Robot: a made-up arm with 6 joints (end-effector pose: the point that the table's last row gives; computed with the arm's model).
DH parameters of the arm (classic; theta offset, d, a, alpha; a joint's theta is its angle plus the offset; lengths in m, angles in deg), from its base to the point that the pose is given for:
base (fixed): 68.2 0 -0.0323 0
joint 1: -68.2 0.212 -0.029 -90
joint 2: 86.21 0 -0.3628 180
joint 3: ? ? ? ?
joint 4: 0 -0.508 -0.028 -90
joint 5: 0 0.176 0.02 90
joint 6: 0 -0.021 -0.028 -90
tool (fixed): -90 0.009 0 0
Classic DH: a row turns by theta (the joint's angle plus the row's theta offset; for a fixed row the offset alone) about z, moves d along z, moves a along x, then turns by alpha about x.
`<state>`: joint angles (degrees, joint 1 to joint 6).
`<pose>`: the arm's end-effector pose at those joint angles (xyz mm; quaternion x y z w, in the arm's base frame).
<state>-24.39 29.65 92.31 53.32 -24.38 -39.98</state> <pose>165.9 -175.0 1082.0 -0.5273 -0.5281 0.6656 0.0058</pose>
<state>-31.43 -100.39 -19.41 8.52 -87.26 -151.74</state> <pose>-366.9 35.0 582.0 0.3206 0.8017 0.4880 0.1280</pose>
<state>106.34 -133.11 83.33 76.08 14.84 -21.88</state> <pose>117.3 -602.4 -522.9 -0.7132 -0.5892 -0.3712 0.0799</pose>
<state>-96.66 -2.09 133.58 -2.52 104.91 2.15</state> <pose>-96.3 427.3 893.4 0.1608 -0.6838 -0.1992 0.6832</pose>
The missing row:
joint 3: -3.79 -0.049 0.003 90
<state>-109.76 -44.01 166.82 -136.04 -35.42 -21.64</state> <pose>434.0 689.0 315.6 -0.4715 0.1970 -0.8559 0.0792</pose>
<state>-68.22 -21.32 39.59 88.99 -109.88 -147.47</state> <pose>9.1 107.3 1026.3 0.9592 0.0705 0.1746 0.2108</pose>
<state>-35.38 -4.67 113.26 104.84 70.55 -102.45</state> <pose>-341.3 370.1 969.4 0.2490 -0.0439 -0.8862 0.3882</pose>
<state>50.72 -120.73 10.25 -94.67 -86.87 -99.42</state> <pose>-365.8 -367.4 499.9 -0.9218 0.2775 -0.0840 0.2573</pose>
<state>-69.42 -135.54 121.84 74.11 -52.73 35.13</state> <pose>-72.5 184.7 -613.0 0.8965 -0.1266 0.2551 0.3393</pose>
